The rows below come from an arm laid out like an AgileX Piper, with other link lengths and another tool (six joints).
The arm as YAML. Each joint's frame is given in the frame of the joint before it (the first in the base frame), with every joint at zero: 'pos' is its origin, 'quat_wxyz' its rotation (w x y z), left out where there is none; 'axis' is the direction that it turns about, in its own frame. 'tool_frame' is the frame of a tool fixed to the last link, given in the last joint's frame.
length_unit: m
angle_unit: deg
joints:
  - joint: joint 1
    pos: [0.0, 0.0, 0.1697]
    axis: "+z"
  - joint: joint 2
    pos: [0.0, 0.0, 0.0]
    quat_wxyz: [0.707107, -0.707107, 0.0, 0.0]
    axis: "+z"
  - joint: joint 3
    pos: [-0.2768, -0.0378, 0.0]
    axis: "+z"
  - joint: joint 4
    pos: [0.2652, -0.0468, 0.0]
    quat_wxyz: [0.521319, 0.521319, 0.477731, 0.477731]
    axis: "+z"
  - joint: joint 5
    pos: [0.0, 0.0, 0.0]
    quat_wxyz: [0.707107, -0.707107, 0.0, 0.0]
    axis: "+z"
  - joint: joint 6
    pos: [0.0, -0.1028, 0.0]
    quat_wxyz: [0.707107, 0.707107, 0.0, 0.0]
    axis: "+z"
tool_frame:
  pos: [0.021, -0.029, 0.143]
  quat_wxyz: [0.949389, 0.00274, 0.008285, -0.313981]
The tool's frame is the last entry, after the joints.
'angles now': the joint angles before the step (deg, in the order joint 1, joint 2, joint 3, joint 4, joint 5, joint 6). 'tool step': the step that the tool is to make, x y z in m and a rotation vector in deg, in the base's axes. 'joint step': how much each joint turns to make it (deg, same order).
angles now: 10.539 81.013 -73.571 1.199 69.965 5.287
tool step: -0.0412 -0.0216 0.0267 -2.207 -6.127 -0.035
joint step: 0.006 -13.512 7.540 -3.292 0.350 0.008
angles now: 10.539 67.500 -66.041 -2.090 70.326 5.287
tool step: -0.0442 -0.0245 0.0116 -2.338 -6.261 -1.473
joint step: -0.019 -14.267 8.579 -3.961 0.033 1.128
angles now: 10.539 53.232 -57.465 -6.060 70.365 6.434
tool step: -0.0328 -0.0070 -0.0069 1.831 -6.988 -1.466
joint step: -0.035 -13.678 9.533 -0.472 -2.877 1.962
